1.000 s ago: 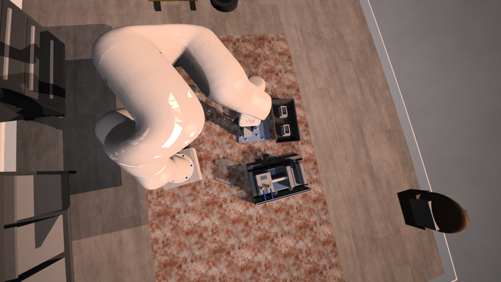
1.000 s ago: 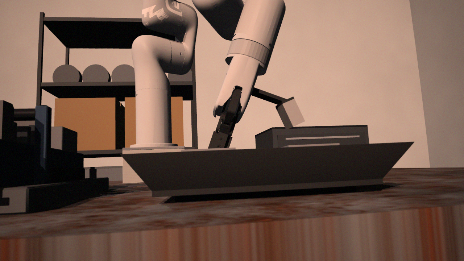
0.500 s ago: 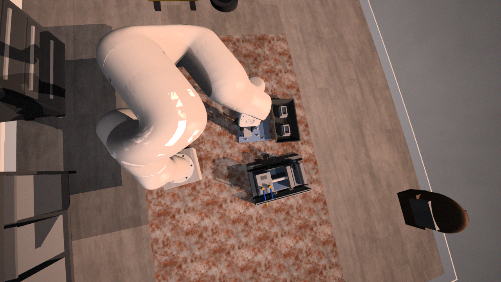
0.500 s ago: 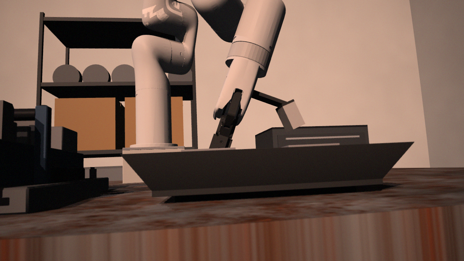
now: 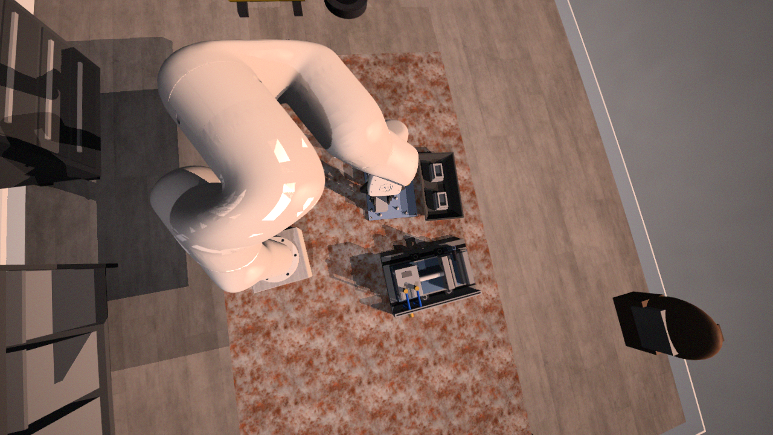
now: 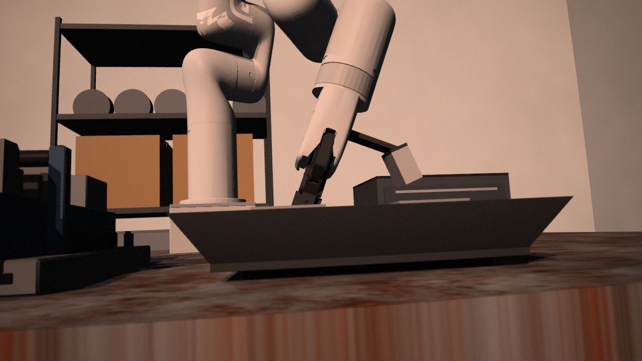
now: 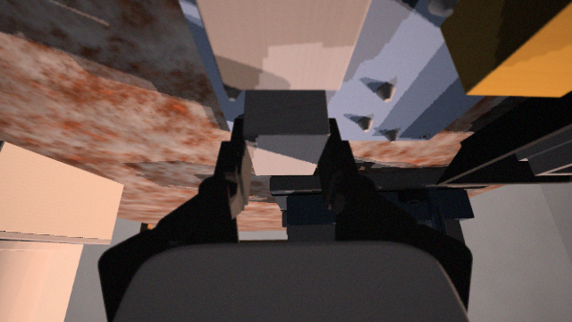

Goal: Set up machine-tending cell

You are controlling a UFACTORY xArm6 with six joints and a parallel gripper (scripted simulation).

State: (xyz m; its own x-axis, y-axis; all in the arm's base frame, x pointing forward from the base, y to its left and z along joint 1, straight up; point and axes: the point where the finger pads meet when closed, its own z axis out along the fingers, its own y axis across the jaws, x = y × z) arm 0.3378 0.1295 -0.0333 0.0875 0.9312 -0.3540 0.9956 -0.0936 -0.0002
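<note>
My hand is 9 cm short of the brass blank, 7 cm to the right of it and 3 cm above it. Round my hand: vise piston rod: 27 cm to the right, 10 cm ahead, 3 cm above; then vise body: 27 cm to the right, 12 cm ahead, 1 cm below.
</note>
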